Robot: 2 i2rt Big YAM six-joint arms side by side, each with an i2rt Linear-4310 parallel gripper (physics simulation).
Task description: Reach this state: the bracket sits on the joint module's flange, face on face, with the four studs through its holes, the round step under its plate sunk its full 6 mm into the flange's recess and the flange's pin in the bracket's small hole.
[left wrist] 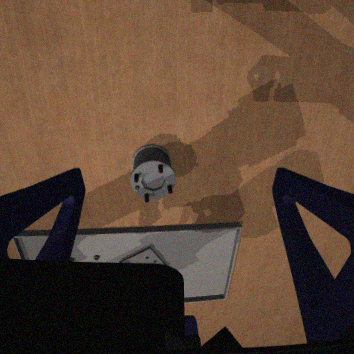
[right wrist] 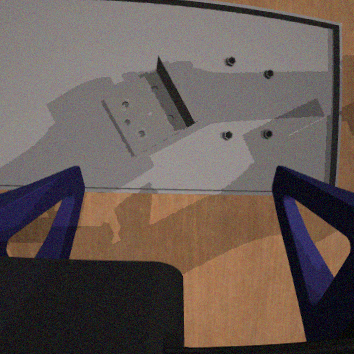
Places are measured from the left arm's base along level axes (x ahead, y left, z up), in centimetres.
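Pixels of known places: left gripper, fingertip midpoint: point(left wrist: 178, 178); right gripper, fingertip midpoint: point(right wrist: 177, 176).
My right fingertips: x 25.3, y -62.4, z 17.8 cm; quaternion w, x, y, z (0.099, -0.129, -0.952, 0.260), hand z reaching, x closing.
Observation:
Ahead of a thing's pixels: the offset from my right fingertips to its middle. Level surfaces: height alone.
The joint module @(dx +8.4, dy +14.1, dz -14.1 cm) point(left wrist: 151, 156) stands on the table in the left wrist view, a dark cylinder with a light grey flange point(left wrist: 145, 188) carrying four dark studs and a round recess. The bracket @(dx -0.5, dy -6.0, dz -14.6 cm) point(left wrist: 146, 254) point(right wrist: 116, 116) lies in the grey tray, turned at an angle, its plate showing several holes and its dark upright wall point(right wrist: 176, 94) on one side. It is apart from the module. My left gripper point(left wrist: 178, 178) is open, with the module between its fingers in the picture, below them. My right gripper point(right wrist: 177, 176) is open and empty above the tray's near edge; the bracket is ahead of it.
The shallow tray @(dx -3.7, dy -7.2, dz -17.0 cm) point(left wrist: 131, 230) point(right wrist: 336, 100) has a raised dark rim and lies close beside the module. Four small dark nuts, including one nut @(dx -11.5, dy -9.1, dz -17.1 cm) point(right wrist: 230, 61) and another nut @(dx -13.4, dy +0.3, dz -17.1 cm) point(right wrist: 267, 134), sit in it on the right of the bracket. Arm shadows fall over the wooden table @(dz -17.8 cm) point(left wrist: 75, 75).

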